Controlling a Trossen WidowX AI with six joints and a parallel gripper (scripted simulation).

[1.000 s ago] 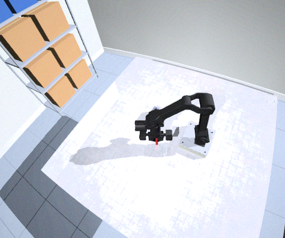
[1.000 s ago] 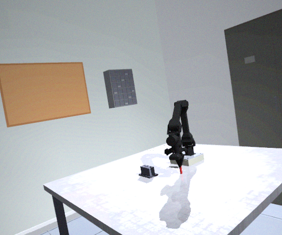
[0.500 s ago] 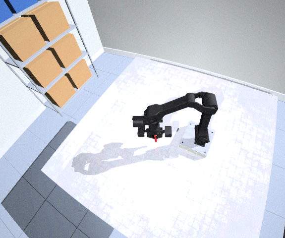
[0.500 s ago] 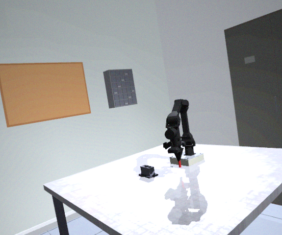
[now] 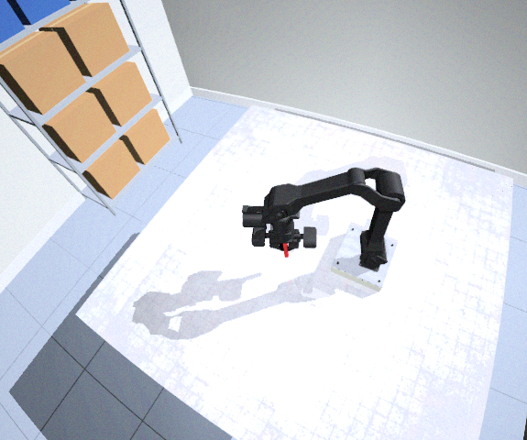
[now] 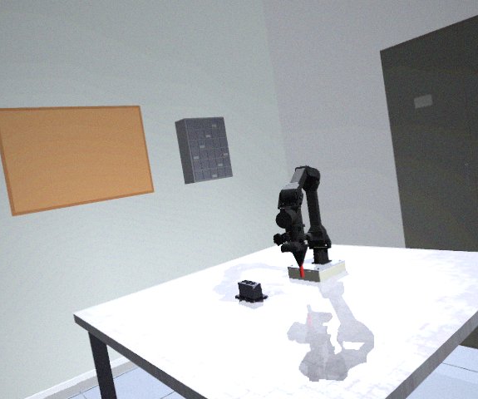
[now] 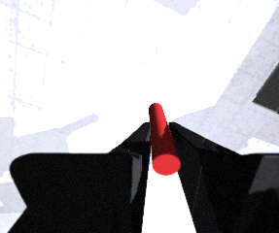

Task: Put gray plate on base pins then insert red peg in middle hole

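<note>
The gray plate lies 190 mm to the right of my gripper tip, 90 mm ahead of it and 70 mm below it. Round my gripper tip: base (190 mm to the right, 100 mm below, 90 mm ahead); red peg (right at my gripper tip).
</note>
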